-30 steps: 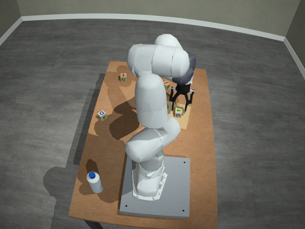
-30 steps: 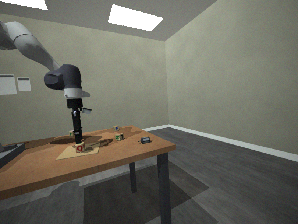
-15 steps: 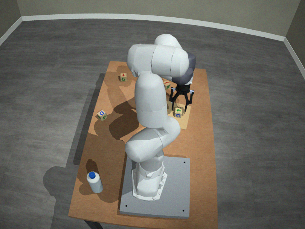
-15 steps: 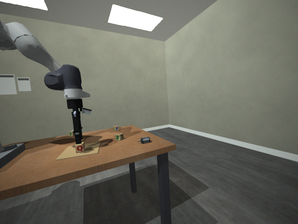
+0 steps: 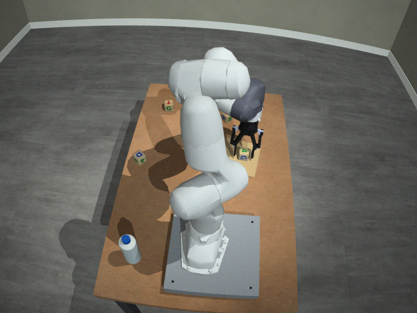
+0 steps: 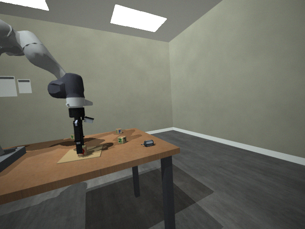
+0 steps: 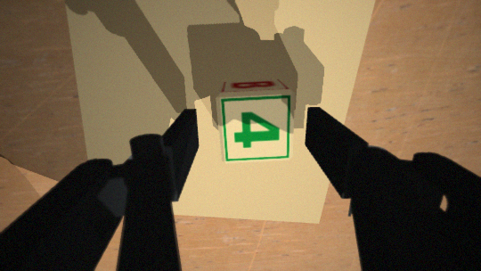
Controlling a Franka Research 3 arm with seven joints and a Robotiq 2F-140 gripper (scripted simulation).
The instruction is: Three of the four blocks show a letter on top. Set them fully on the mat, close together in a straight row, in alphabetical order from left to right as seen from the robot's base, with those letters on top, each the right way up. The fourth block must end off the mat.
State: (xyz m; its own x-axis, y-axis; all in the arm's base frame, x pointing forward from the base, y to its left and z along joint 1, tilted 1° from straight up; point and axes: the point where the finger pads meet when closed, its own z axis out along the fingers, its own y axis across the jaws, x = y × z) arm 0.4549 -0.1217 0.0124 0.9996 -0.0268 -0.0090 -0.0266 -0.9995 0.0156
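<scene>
Right now my hand is 1 cm short of the block and 3 cm above it. Round my hand: tan mat: 1 cm ahead, 3 cm to the left, 5 cm below; small dark object: 37 cm ahead, 7 cm to the right, 4 cm below.
</scene>
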